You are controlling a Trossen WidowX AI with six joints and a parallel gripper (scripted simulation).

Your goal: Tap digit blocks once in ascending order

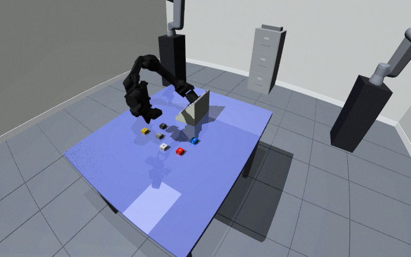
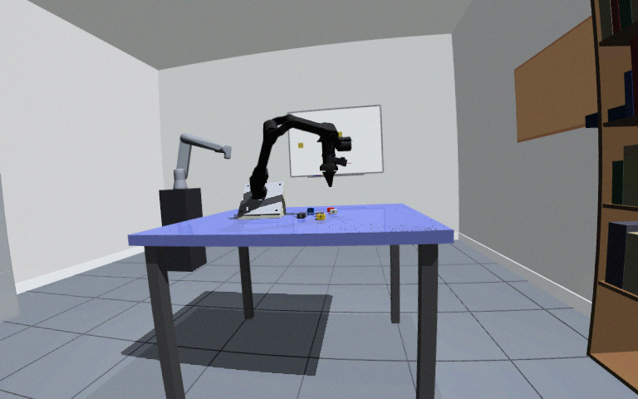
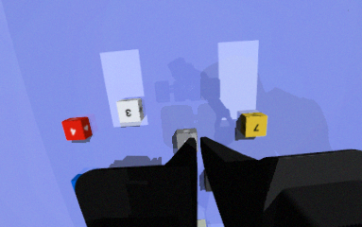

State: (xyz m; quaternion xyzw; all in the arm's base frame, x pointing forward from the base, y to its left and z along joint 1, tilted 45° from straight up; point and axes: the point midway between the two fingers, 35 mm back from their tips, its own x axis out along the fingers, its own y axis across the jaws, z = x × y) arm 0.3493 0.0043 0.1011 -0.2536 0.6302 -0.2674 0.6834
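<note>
The yellow block lies 4 cm behind my gripper tip, 10 cm to the right of it and 12 cm below it. Also, from my gripper tip: grey block 2 (5 cm behind, 1 cm to the left, 12 cm below); white block 3 (9 cm to the left, 12 cm below); dark block 1 (13 cm behind, 3 cm to the right, 12 cm below).
</note>
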